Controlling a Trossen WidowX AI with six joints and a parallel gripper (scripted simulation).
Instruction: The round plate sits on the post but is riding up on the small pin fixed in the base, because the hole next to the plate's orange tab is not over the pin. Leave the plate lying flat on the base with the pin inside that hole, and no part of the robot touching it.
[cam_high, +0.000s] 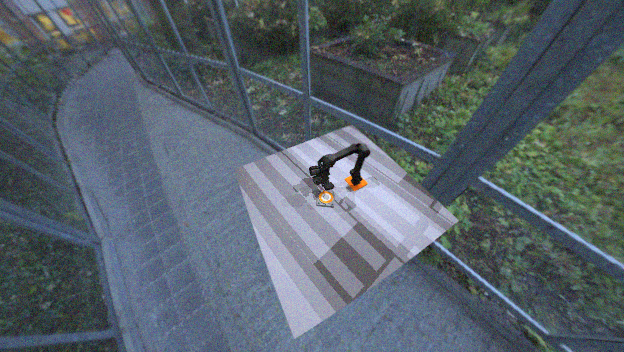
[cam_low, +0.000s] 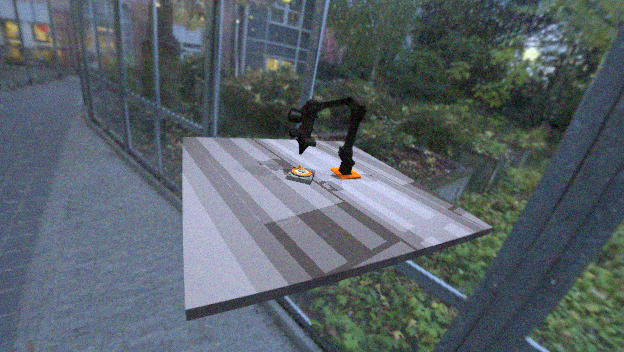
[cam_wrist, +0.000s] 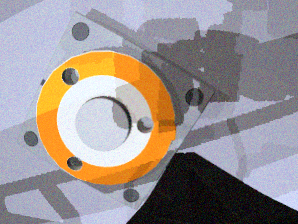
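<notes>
Right now my gripper tip is 5 cm to the right of the grey square base and 9 cm above it.
</notes>
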